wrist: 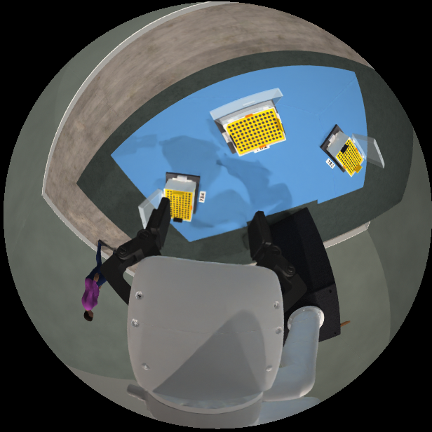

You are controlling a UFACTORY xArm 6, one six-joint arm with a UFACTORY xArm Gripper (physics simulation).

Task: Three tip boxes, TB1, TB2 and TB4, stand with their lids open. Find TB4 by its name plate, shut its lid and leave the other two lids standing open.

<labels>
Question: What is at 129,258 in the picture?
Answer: My gripper.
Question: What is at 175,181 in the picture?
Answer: A tip box.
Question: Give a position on a tip box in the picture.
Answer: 336,139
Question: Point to a clear lid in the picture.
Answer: At 233,110
</labels>
